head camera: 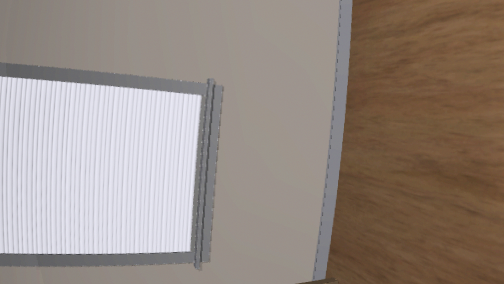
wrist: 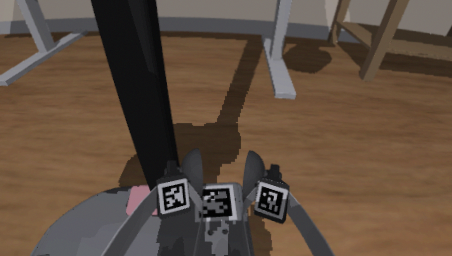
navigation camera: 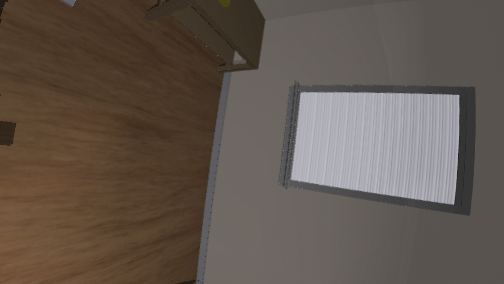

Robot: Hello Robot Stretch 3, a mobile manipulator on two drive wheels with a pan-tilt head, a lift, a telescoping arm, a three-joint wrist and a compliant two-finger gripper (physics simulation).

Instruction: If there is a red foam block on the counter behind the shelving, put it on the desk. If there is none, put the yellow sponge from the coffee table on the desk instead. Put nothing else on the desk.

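Frame: origin at the robot's base, x ahead, y left, z up, level; metres.
Seen in the pictures: gripper, fingertip midpoint: (wrist: 223,167).
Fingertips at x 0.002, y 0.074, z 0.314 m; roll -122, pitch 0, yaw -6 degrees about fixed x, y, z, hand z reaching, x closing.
Offsets run from my fingertips to a thing's middle. "spot": to the spot under its first point. Level surfaces: height alone.
My gripper (wrist: 223,167) is open and empty, low over the robot's base in the wrist view. A wooden table-like piece @[spot: dx +1.252, dy +0.777, dz +0.137 m] (navigation camera: 239,31) stands against the wall at the top of the navigation view. Part of a yellow thing @[spot: dx +0.985, dy +0.838, dz +0.171 m] (navigation camera: 224,2) shows on it, cut by the frame edge; I cannot tell whether it is the sponge. Light grey metal legs (wrist: 281,70), perhaps the desk's, stand on the floor in the wrist view; their top is out of frame. No red foam block shows in these views.
A window with a white blind (head camera: 95,165) (navigation camera: 377,142) is in the wall (head camera: 272,150) (navigation camera: 245,200). Wooden legs with a low shelf @[spot: dx +1.071, dy +0.817, dz -0.163 m] (wrist: 417,47) stand at the upper right in the wrist view. The robot's black mast (wrist: 137,85) rises left of the gripper. Wood floor @[dz -0.314 m] (head camera: 430,140) meets the wall.
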